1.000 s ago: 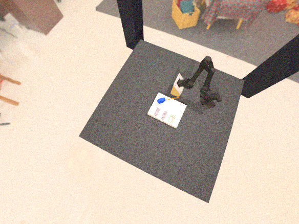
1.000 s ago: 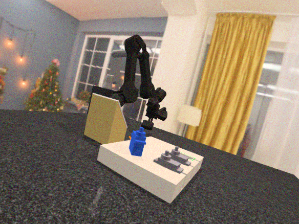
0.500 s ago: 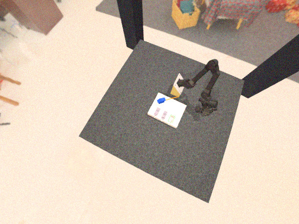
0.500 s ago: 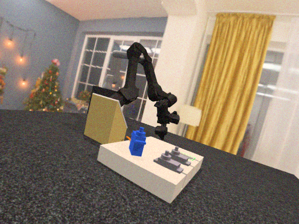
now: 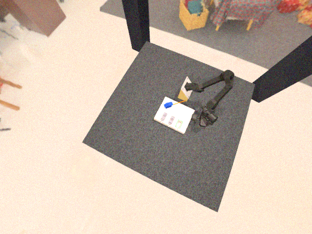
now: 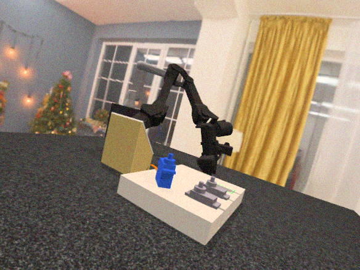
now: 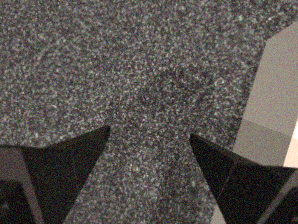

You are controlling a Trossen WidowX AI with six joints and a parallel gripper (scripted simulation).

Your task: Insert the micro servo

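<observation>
My gripper tip is now 25 cm to the left of the white deck and 1 cm below it.
</observation>
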